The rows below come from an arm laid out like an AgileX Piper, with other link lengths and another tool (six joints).
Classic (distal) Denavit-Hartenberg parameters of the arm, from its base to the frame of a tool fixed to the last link. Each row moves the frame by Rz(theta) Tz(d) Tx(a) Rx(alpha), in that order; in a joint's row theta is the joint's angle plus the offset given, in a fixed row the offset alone. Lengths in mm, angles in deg.
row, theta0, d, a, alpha
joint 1, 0, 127.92, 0, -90
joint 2, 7.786, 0, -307.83, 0
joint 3, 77.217, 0, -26.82, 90
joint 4, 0, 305.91, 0, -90
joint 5, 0, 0, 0, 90
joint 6, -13.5, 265.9, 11.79, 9.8
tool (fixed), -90, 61.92, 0, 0
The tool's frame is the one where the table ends.
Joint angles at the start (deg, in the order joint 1, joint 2, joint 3, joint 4, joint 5, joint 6):
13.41 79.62 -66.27 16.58 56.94 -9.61
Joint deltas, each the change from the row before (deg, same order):
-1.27 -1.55 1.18 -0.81 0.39 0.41
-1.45 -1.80 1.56 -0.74 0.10 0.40
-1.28 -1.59 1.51 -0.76 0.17 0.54
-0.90 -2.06 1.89 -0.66 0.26 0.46
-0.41 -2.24 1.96 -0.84 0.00 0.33
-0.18 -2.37 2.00 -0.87 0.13 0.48
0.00 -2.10 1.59 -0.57 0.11 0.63
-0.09 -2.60 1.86 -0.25 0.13 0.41
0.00 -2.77 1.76 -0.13 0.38 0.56
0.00 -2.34 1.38 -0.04 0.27 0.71
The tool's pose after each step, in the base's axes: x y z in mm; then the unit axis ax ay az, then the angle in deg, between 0 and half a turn. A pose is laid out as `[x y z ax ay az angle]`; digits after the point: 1 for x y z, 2 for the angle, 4 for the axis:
[393.4 148.1 125.7 -0.8413 0.5181 -0.1546 157.92]
[388.7 133.1 125.7 -0.8334 0.5287 -0.1609 158.54]
[383.1 119.5 124.1 -0.8259 0.5391 -0.1651 159.32]
[373.9 108.9 122.5 -0.8205 0.5464 -0.1682 159.96]
[364.9 100.7 121.7 -0.8176 0.5488 -0.1744 160.42]
[354.6 94.0 120.6 -0.8153 0.5504 -0.1798 160.88]
[346.1 90.2 120.9 -0.8128 0.5528 -0.1840 160.99]
[336.2 87.2 121.9 -0.8102 0.5550 -0.1885 160.75]
[325.5 85.4 123.5 -0.8075 0.5578 -0.1919 160.38]
[317.3 84.3 125.4 -0.8039 0.5620 -0.1949 159.89]

